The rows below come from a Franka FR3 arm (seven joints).
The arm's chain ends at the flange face. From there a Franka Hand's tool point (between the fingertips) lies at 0.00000 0.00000 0.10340 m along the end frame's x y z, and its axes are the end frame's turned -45 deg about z.
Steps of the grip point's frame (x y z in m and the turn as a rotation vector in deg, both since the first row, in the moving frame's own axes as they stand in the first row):
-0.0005, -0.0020, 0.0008, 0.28, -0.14, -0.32
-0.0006, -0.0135, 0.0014, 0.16, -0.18, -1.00
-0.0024, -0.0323, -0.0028, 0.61, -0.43, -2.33
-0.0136, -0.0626, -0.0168, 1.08, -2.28, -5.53
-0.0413, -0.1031, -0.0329, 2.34, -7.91, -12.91
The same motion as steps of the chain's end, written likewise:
-0.0012, -0.0009, 0.0008, 0.10, -0.30, -0.32
-0.0095, -0.0092, 0.0014, -0.01, -0.24, -1.00
-0.0232, -0.0209, -0.0028, 0.13, -0.74, -2.33
-0.0497, -0.0364, -0.0167, -0.85, -2.38, -5.53
-0.0900, -0.0522, -0.0318, -3.94, -7.25, -12.91

